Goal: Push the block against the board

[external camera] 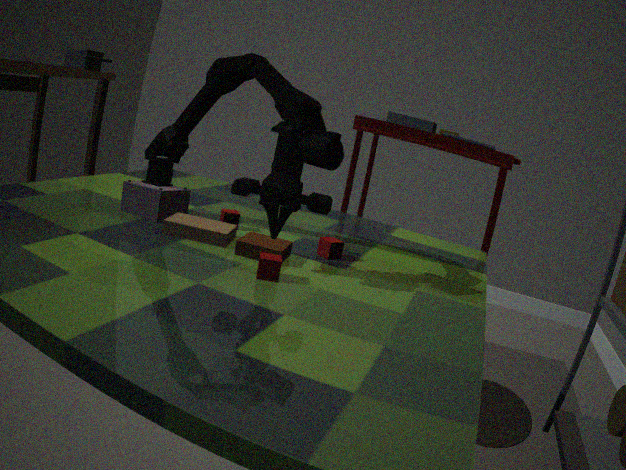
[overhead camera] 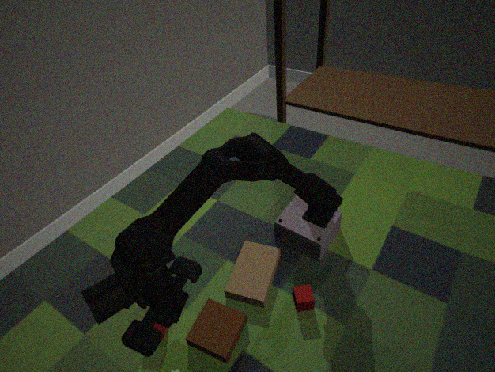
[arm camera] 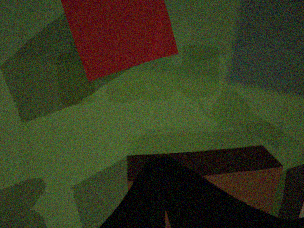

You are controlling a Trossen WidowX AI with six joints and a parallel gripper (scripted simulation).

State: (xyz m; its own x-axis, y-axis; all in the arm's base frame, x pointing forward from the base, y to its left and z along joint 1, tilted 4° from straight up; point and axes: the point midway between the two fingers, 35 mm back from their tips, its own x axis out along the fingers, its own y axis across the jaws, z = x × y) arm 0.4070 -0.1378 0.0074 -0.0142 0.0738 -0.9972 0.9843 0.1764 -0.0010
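My gripper tip is now 5 cm past the dark brown square block, 7 cm to the right of it and 4 cm above it. The rest, counted from my gripper tip: tan board (21 cm behind, 6 cm to the left, 4 cm below).
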